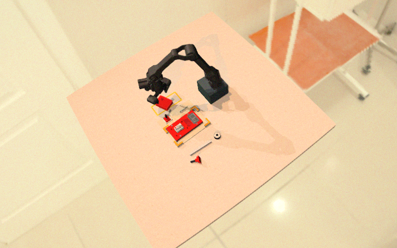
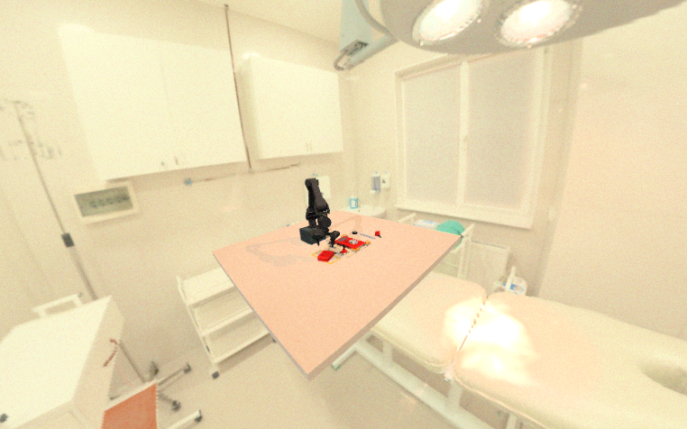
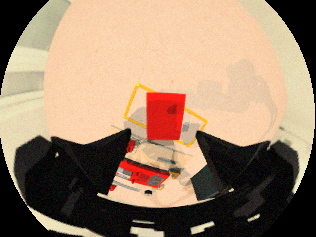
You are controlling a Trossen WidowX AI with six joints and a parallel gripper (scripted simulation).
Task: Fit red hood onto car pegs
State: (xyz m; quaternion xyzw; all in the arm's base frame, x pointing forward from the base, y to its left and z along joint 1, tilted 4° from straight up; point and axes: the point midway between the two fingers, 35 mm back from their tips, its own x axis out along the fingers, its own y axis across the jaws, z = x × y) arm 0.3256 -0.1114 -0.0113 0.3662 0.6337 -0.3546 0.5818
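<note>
My gripper tip is now 60 mm above the red hood. Round my gripper tip: thin axle rod (390 mm to the left, 70 mm below, 40 mm behind); wheel (380 mm to the left, 160 mm behind, 70 mm below); grey engine block (220 mm to the left, 50 mm below, 10 mm ahead).
</note>
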